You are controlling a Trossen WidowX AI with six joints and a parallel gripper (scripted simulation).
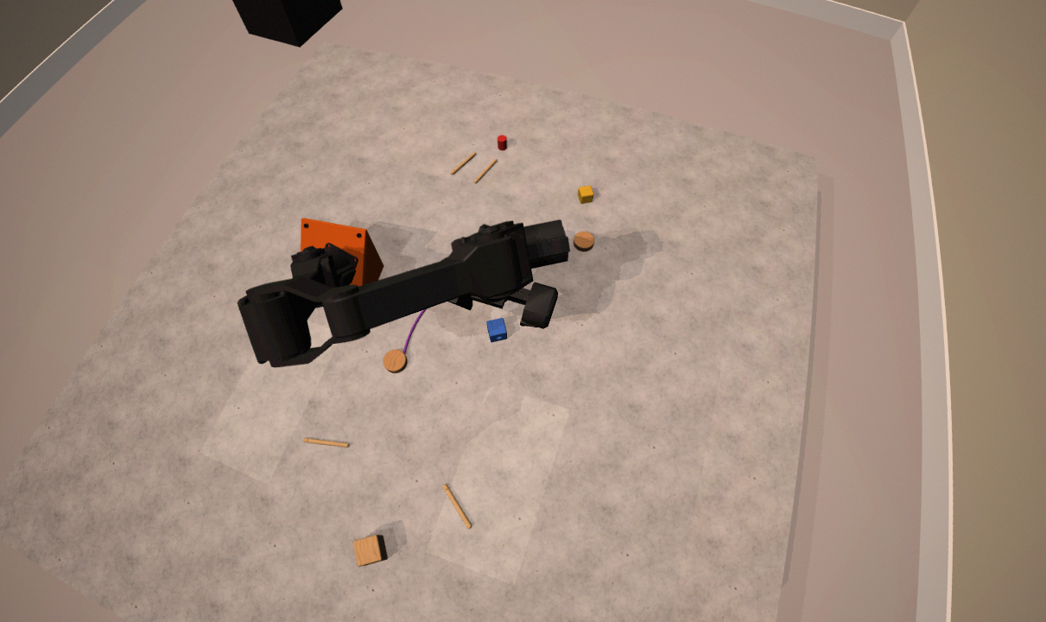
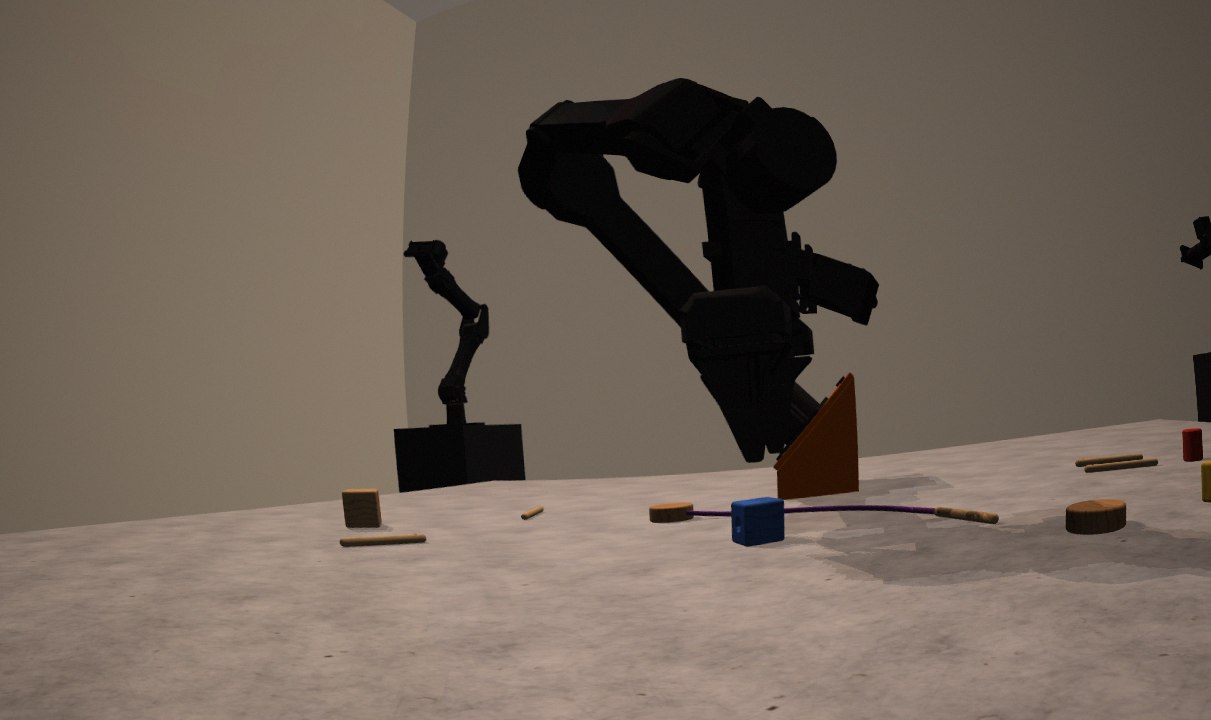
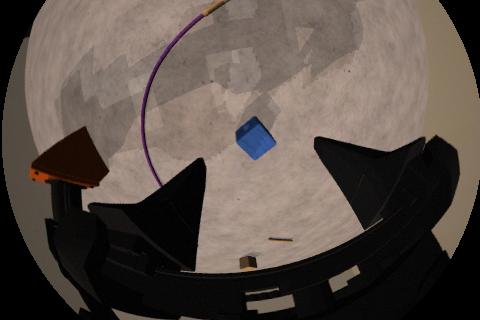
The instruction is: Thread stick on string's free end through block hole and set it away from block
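My gripper tip is now 40 mm above the blue block and 10 mm to the left of it. From my gripper tip the other things lie so: thin wooden stick (140 mm to the left, 60 mm below, 30 mm behind); wooden disc (230 mm to the left, 70 mm ahead, 50 mm below); round wooden button (130 mm to the right, 130 mm behind, 50 mm below).
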